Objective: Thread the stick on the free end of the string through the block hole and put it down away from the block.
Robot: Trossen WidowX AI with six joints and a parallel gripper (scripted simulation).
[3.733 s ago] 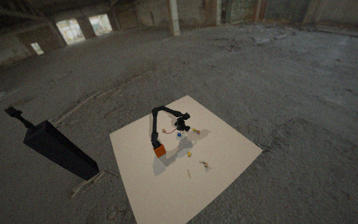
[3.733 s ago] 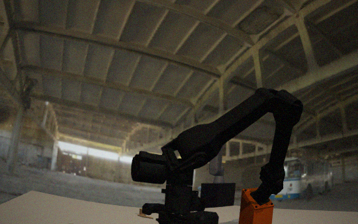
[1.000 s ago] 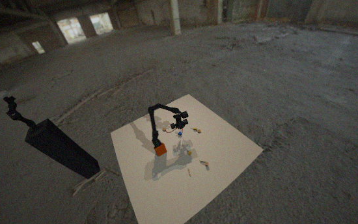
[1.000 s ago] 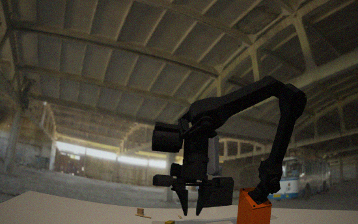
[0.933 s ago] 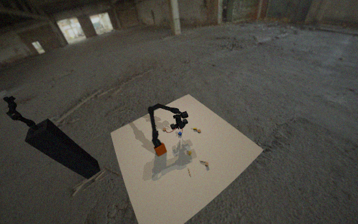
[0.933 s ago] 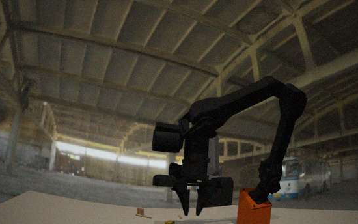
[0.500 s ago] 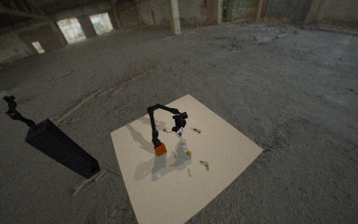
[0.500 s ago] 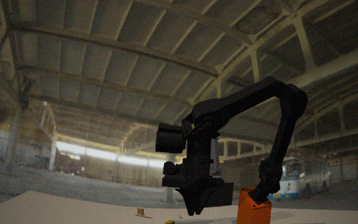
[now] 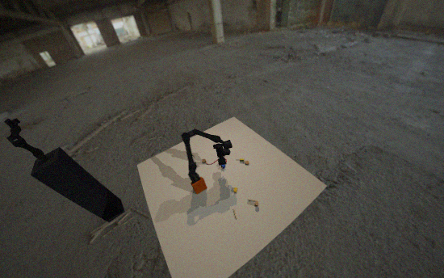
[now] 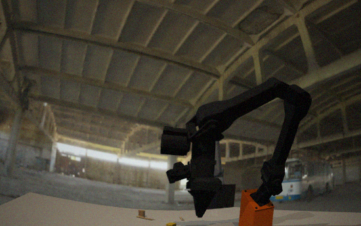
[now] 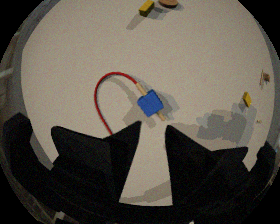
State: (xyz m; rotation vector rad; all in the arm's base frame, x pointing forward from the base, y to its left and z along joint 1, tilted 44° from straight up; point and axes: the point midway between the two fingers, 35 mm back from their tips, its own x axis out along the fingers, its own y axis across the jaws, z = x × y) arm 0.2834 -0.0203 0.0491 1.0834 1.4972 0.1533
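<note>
My gripper tip is 7 cm above the blue block and 1 cm short of it. Also, from my gripper tip: yellow block 25 cm to the right, 8 cm below, 8 cm behind; small wooden block 46 cm to the right, 7 cm below, 6 cm behind.
</note>
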